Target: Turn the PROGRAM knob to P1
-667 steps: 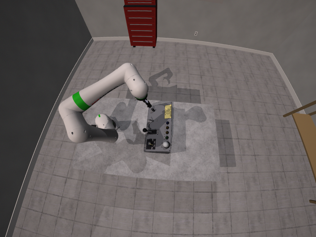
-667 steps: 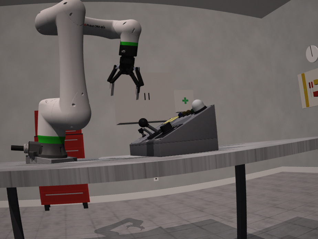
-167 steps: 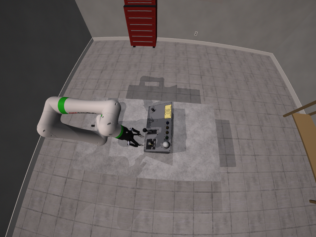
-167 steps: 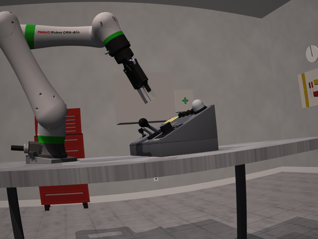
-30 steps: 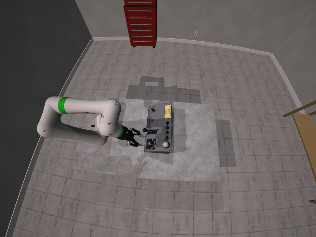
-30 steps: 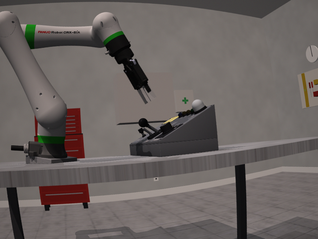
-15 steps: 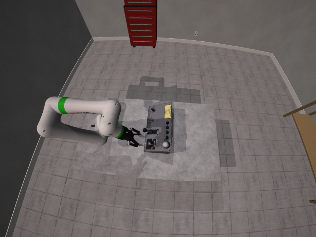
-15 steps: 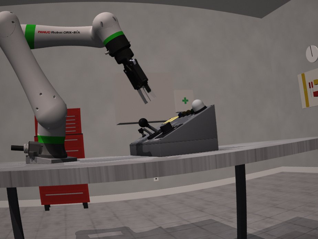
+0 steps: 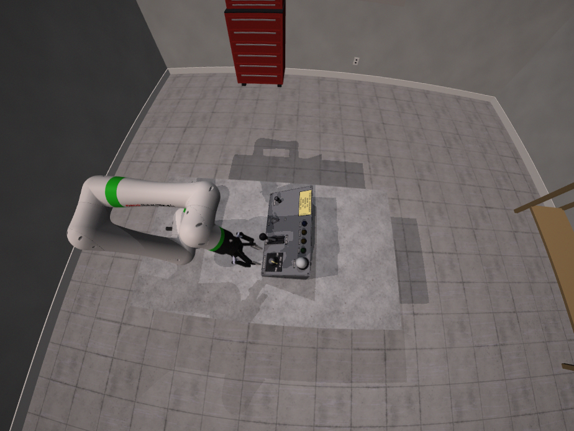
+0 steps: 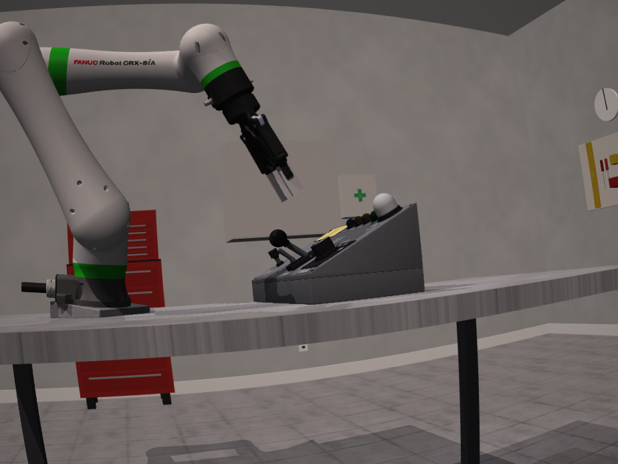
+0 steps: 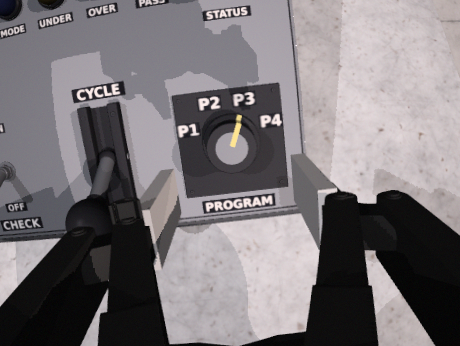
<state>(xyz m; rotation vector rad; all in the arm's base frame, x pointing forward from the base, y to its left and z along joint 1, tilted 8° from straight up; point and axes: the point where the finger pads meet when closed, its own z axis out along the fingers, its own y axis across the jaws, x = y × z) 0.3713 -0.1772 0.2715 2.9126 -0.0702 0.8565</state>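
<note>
Now: hand 50 mm short of the cycle lever, 120 mm to the right of it and 120 mm above it. From my hand the other things lie so: grey sloped console 110 mm ahead, 170 mm to the left, 150 mm below; then check toggle 80 mm ahead, 240 mm to the left, 140 mm below; then mode knob 90 mm ahead, 360 mm to the left, 130 mm below.
</note>
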